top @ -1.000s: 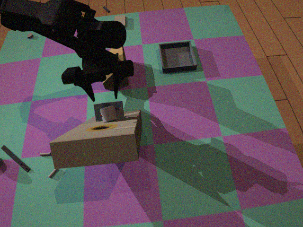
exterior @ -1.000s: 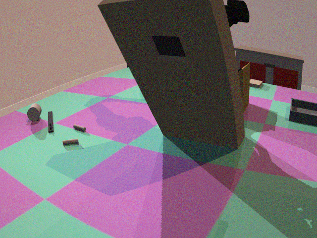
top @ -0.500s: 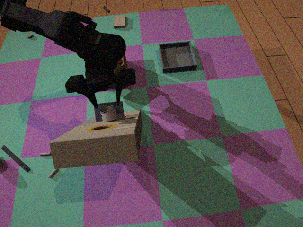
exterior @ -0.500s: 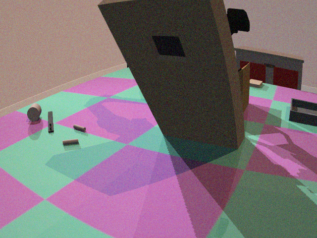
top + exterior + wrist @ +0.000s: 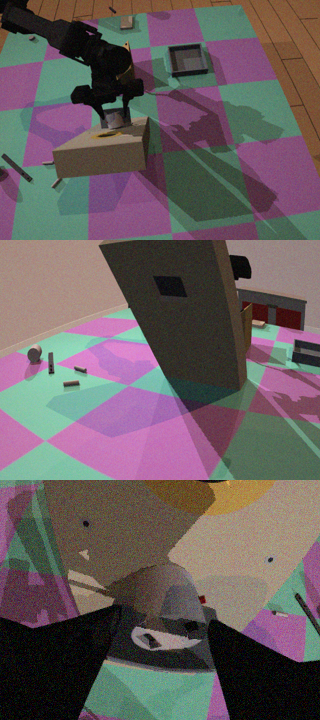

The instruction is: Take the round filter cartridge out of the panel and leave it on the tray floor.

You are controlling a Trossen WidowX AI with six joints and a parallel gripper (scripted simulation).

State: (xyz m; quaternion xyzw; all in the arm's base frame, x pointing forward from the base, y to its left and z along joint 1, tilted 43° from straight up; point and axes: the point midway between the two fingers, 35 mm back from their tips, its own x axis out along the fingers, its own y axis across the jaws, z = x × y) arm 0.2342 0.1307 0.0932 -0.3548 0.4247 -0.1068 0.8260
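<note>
Right now the tan service panel box is 50 mm ahead of my gripper tip and 20 mm below it. Round my gripper tip: beige block (650 mm behind, 60 mm to the right, 180 mm below); round filter cartridge (right at my gripper tip); dark grey tray (370 mm behind, 230 mm to the left, 180 mm below).
</note>
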